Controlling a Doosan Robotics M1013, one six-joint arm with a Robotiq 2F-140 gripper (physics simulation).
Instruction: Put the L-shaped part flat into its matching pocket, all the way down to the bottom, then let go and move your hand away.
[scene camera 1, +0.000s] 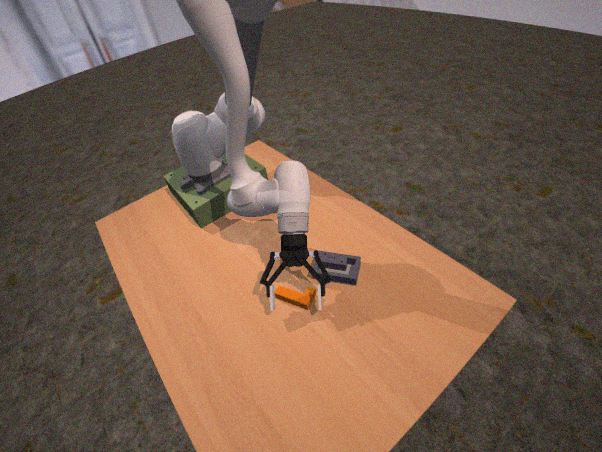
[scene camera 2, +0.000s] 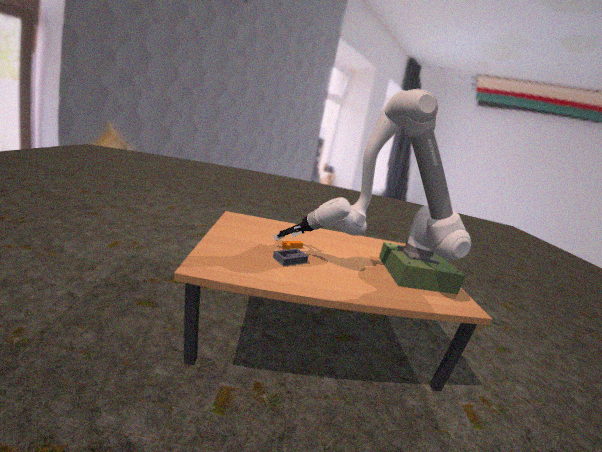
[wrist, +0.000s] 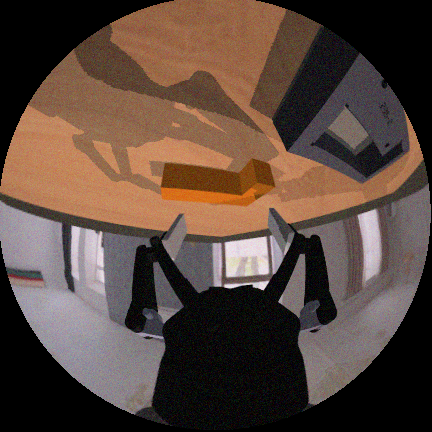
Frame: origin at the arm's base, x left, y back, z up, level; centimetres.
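Where they show: gripper, between the fingertips: (scene camera 1: 296, 309) (scene camera 2: 283, 236) (wrist: 226, 219); arm's base, origin of its link: (scene camera 1: 209, 175) (scene camera 2: 417, 255).
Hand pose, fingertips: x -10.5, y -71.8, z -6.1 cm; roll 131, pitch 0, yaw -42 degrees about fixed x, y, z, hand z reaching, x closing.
Things, the pixels of their top centre, and the offset from my fingertips. Level surfaces: height alone.
- orange L-shaped part, centre of its top: (wrist: 214, 191) (scene camera 1: 294, 290) (scene camera 2: 294, 243) dx +4.0, dy +6.0, dz -1.2 cm
- block, centre of its top: (wrist: 374, 146) (scene camera 1: 336, 264) (scene camera 2: 291, 253) dx +19.7, dy +4.3, dz -0.5 cm
- wooden table, height of its surface: dz -4.2 cm
The orange L-shaped part (scene camera 1: 295, 296) (scene camera 2: 292, 245) (wrist: 205, 184) lies on the table, beside the dark grey pocket block and apart from it. The block (scene camera 1: 353, 270) (scene camera 2: 294, 260) (wrist: 382, 107) has a recess in its top with a lighter floor; the orange part is outside it. My gripper (scene camera 1: 296, 306) (scene camera 2: 278, 238) (wrist: 226, 219) is open and empty. In scene camera 1 its fingers show on either side of the orange part. In the wrist view the part shows beyond the fingertips, between their lines, and the fingertips do not touch it. How high they are above the table is hard to tell.
The wooden table (scene camera 1: 240, 360) (scene camera 2: 235, 275) carries everything. The green base block (scene camera 1: 217, 205) (scene camera 2: 425, 275) under the arm stands at the table's other end. The pocket block is close to the gripper, on the right in scene camera 1 and upper right in the wrist view.
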